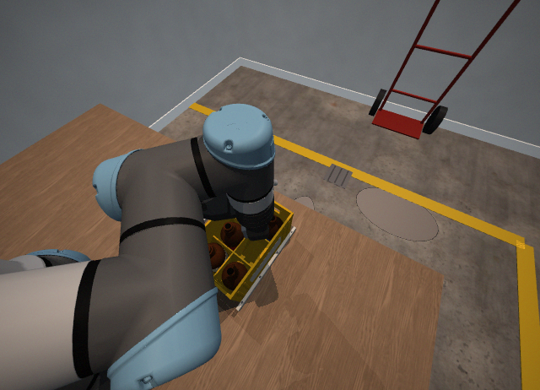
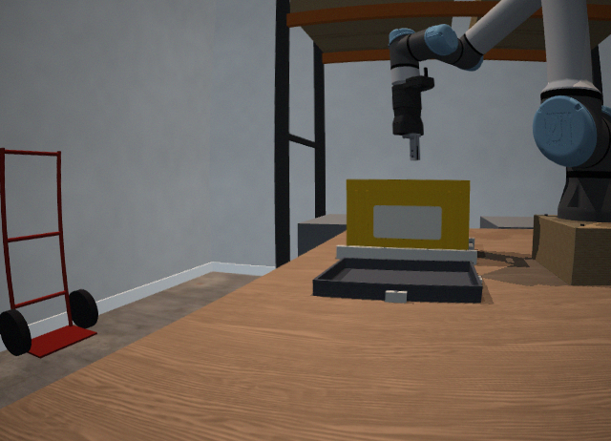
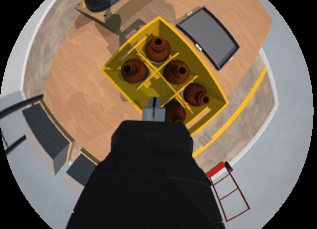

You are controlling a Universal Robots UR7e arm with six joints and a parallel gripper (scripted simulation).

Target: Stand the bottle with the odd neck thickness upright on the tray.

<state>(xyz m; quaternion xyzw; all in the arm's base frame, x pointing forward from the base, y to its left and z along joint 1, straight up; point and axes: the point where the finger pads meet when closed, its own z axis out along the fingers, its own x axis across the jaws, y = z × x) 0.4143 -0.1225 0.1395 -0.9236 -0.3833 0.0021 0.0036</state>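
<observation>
The yellow crate is 40 mm to the left of my hand and 160 mm below it. The rest, counted from my hand: glass bottle: 90 mm behind, 150 mm below; then dark tray: 20 mm behind, 340 mm to the left, 230 mm below.
</observation>
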